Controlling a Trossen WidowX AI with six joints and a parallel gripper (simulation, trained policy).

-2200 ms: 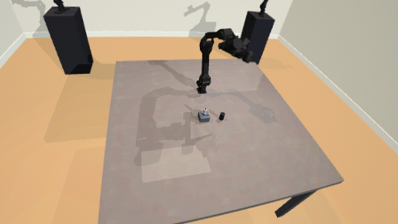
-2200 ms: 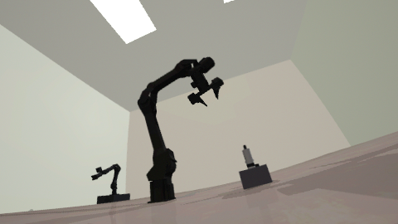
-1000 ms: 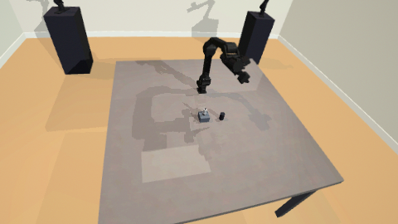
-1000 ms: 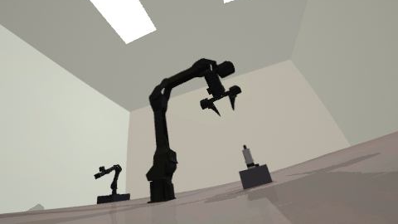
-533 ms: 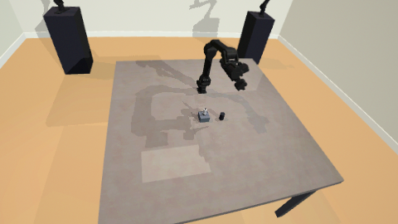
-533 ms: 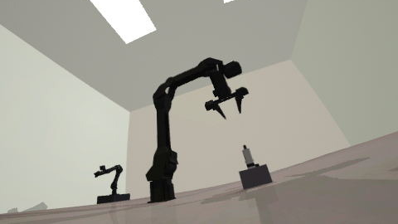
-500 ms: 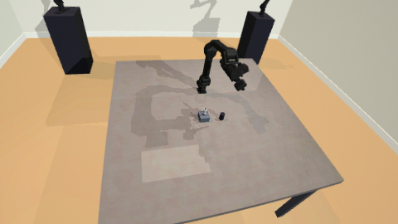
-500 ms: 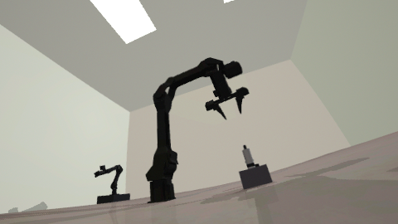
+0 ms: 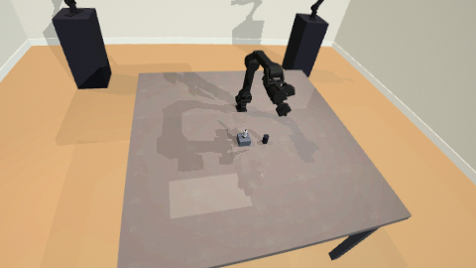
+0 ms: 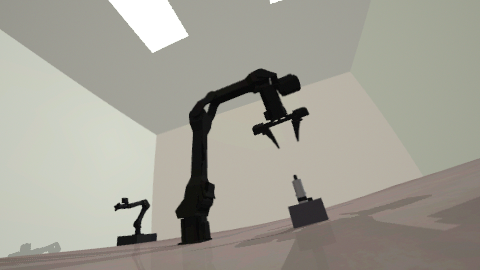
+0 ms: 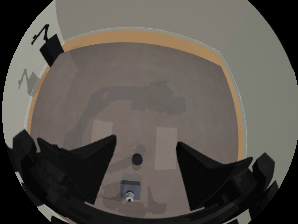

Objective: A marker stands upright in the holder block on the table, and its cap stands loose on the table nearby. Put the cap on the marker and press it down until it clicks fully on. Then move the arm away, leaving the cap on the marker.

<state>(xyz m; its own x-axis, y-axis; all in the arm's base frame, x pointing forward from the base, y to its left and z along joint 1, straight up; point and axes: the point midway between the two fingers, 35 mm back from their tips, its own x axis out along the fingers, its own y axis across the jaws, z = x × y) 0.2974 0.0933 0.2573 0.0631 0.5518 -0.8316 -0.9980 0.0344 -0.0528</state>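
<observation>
Now: the cap 200 mm below my gripper tip, 50 mm to the right of it and 10 mm behind it. Round my gripper tip: holder block 210 mm below, 170 mm to the right, 20 mm behind.
</observation>
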